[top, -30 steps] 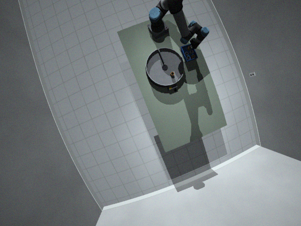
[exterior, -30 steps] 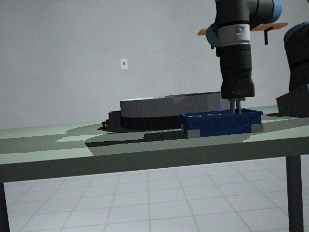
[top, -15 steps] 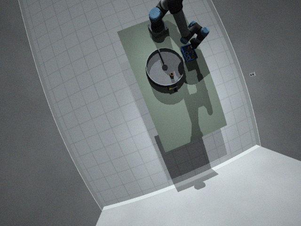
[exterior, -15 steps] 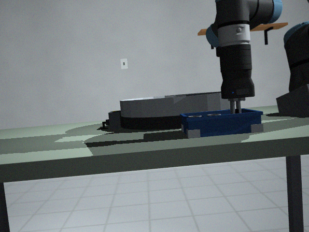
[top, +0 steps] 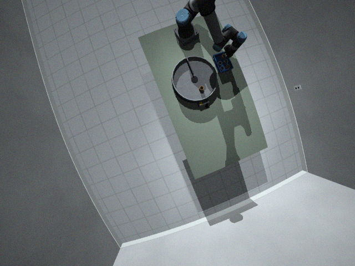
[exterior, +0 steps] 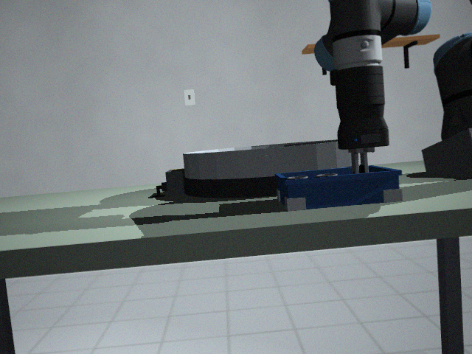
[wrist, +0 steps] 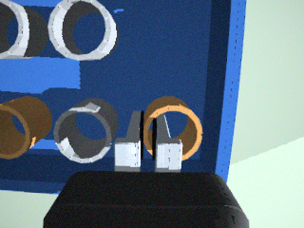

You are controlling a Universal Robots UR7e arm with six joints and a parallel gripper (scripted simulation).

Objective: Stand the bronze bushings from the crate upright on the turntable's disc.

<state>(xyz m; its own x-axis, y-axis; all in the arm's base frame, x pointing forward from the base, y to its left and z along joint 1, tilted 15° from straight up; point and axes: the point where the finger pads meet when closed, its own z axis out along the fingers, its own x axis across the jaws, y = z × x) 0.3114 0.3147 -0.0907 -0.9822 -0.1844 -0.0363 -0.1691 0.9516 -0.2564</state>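
The crate lies 4 cm ahead of my hand, 2 cm to the right of it and 2 cm below it. The rest, counted from my hand: turntable disc (35 cm to the right, 18 cm ahead, 1 cm above).
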